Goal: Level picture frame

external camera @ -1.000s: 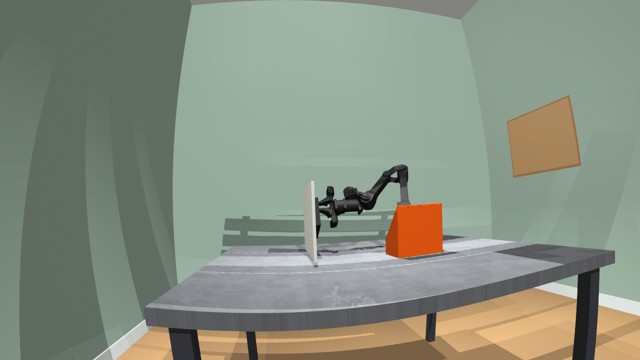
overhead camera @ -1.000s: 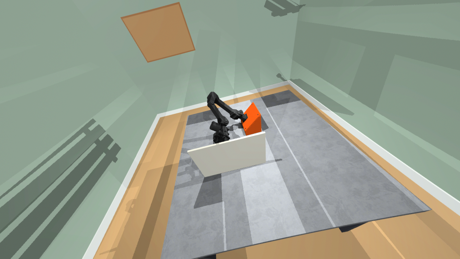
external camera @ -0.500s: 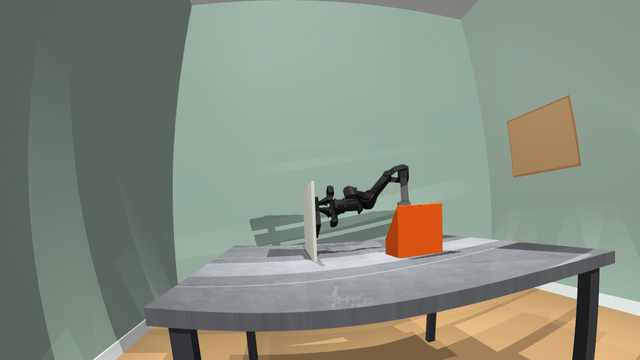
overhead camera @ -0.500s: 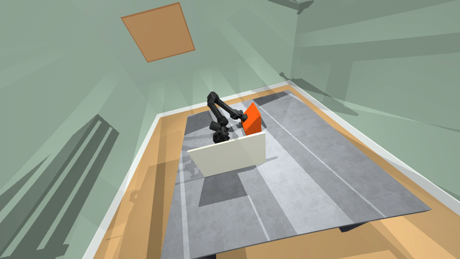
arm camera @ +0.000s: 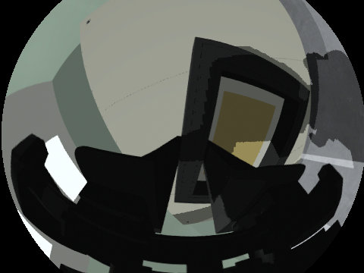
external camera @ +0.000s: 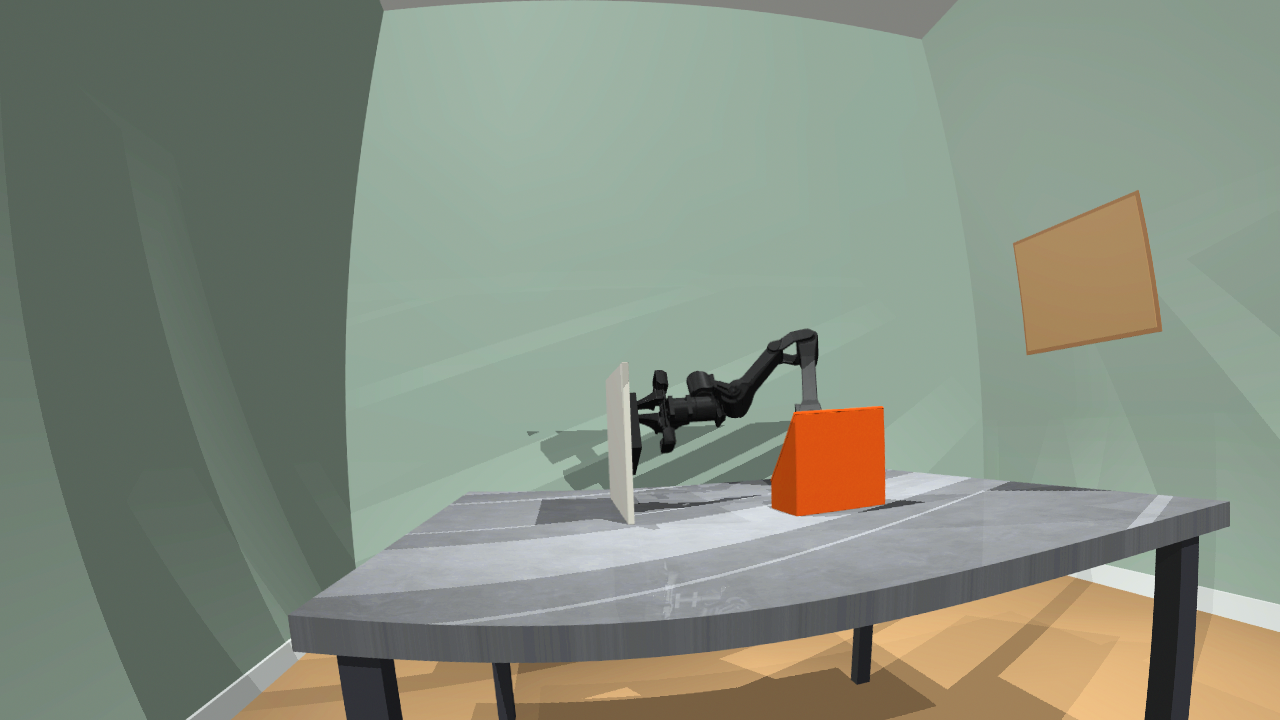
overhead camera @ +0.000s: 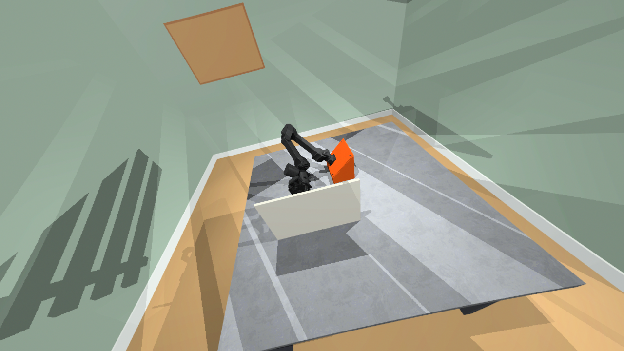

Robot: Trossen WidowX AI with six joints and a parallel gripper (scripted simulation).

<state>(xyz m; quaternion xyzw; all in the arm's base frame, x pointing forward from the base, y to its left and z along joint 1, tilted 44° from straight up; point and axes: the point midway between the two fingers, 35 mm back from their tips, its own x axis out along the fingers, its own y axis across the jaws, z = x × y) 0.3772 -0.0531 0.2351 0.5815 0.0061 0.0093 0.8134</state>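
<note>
Right now the picture frame is 50 mm below my gripper tip and 20 mm to the left of it. Round my gripper tip: wall panel: 60 mm below, 20 mm to the left, 20 mm ahead.
</note>
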